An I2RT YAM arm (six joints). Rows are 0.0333 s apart.
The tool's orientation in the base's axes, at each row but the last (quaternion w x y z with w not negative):
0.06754, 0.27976, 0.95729, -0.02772
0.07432, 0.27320, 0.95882, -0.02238
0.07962, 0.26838, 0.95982, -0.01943
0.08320, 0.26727, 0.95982, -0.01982
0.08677, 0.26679, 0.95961, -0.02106
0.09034, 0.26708, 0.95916, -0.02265
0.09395, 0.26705, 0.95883, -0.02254
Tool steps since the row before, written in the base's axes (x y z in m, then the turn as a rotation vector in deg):
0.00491, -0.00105, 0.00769, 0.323, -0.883, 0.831
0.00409, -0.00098, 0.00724, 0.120, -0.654, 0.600
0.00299, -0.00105, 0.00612, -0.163, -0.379, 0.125
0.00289, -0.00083, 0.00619, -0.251, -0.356, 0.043
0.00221, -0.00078, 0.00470, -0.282, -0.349, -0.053
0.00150, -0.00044, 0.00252, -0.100, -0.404, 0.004
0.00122, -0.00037, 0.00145, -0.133, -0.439, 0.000
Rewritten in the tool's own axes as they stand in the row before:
-0.00577, 0.00165, -0.00695, -0.859, -0.582, -0.705
-0.00506, 0.00131, -0.00654, -0.534, -0.494, -0.523
-0.00406, 0.00069, -0.00553, -0.077, -0.408, -0.116
-0.00391, 0.00082, -0.00560, 0.023, -0.434, -0.050
-0.00309, 0.00050, -0.00421, 0.070, -0.445, 0.039
-0.00195, 0.00041, -0.00219, -0.122, -0.398, 0.017
-0.00149, 0.00032, -0.00118, -0.111, -0.445, 0.019

